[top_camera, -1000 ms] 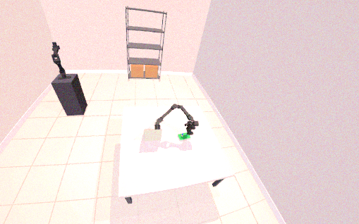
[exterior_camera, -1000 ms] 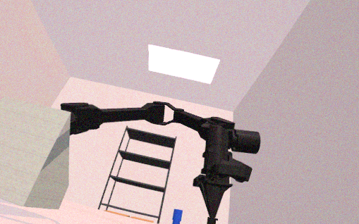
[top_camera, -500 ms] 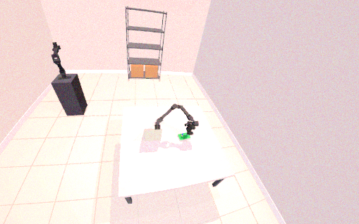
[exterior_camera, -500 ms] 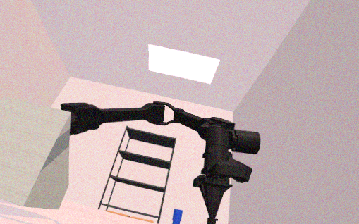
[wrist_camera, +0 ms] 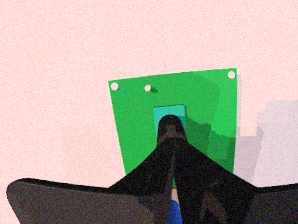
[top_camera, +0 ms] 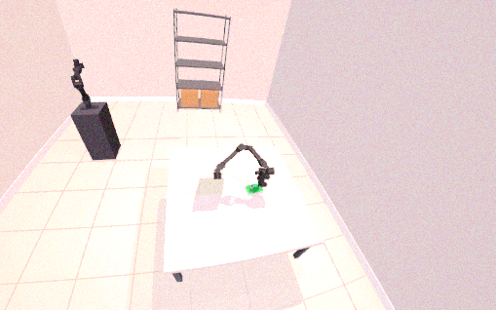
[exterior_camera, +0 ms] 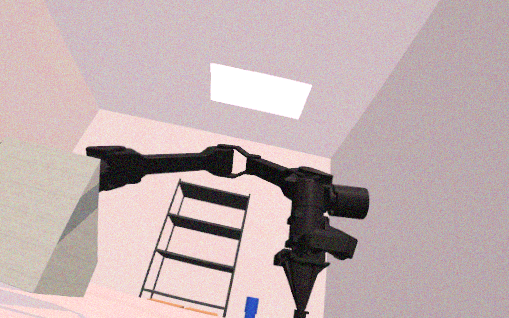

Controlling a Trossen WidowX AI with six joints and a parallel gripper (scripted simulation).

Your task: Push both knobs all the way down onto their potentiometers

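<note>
Now: gripper tip 1 cm above the black knob. Round my gripper tip: blue knob: 7 cm behind, 1 cm below.
</note>
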